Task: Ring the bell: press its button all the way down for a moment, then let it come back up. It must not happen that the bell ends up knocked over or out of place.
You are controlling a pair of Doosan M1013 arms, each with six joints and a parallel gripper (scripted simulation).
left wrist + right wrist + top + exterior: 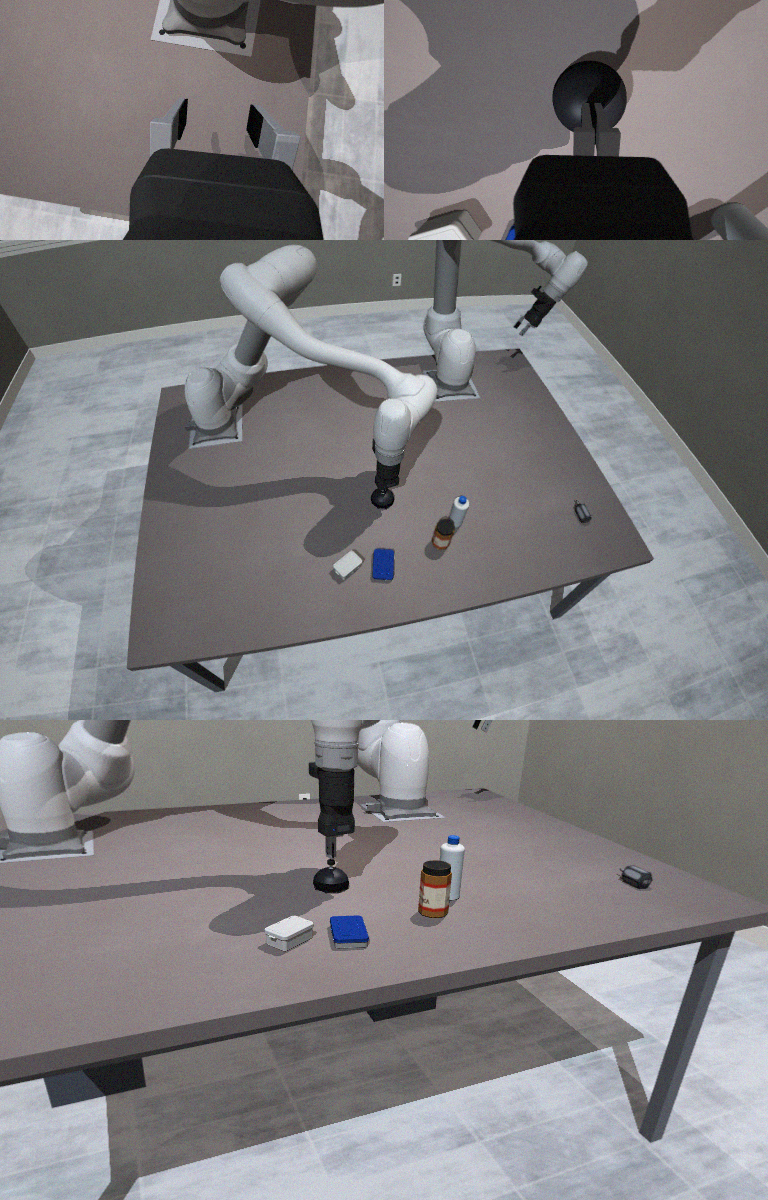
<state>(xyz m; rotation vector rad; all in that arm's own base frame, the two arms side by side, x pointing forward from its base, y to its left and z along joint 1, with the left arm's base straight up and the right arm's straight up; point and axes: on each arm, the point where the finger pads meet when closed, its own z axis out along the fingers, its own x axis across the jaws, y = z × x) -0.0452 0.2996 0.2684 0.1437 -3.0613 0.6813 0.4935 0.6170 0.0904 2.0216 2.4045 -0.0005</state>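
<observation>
Right now the round button is 4 cm below my right hand. The rest, counted from my right hand: blue-topped box: 25 cm ahead, 8 cm below, 7 cm to the right; then black bell: 5 cm below; then white bottle: 23 cm to the left, 16 cm ahead, 2 cm below.
</observation>
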